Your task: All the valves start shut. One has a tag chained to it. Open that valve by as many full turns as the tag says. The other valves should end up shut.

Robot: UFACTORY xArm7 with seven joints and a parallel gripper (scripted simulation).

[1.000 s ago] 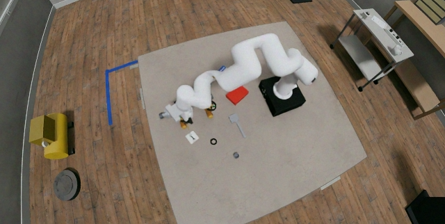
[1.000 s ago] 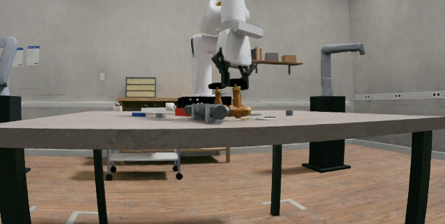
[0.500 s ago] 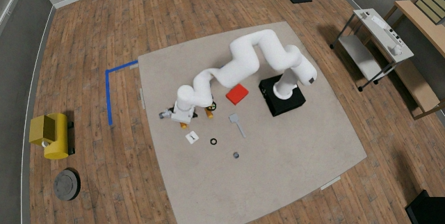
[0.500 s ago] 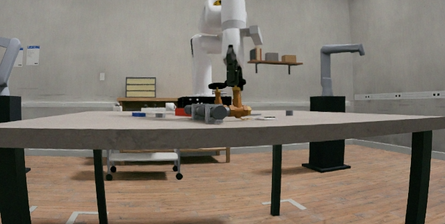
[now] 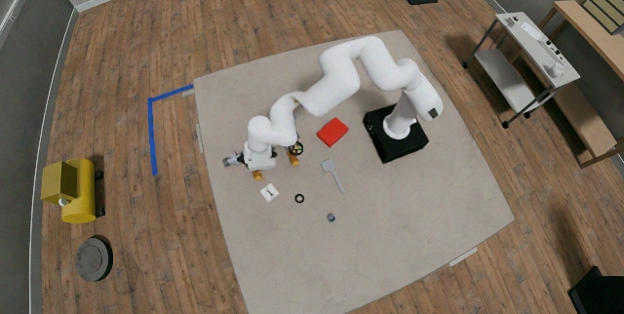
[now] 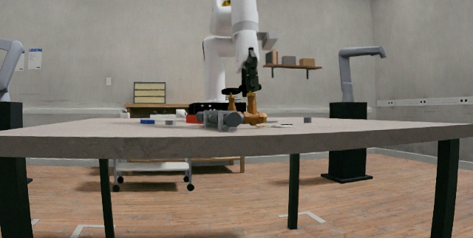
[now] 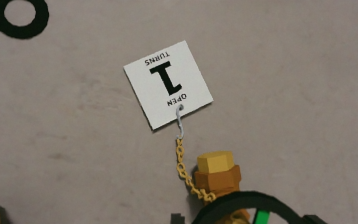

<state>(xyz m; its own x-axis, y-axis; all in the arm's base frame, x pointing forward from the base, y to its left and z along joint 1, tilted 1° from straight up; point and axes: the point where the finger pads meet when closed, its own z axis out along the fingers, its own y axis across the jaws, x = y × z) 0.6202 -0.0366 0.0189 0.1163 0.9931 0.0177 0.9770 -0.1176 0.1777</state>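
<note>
My gripper is now 100 mm above the white tag, 90 mm to the right of it and 10 mm past it. Also, from my hand: small grey cylinder (290 mm to the left, 210 mm behind, 100 mm below); grey scraper (290 mm behind, 110 mm to the left, 100 mm below); red block (360 mm behind, 90 mm below, 60 mm to the right).
</note>
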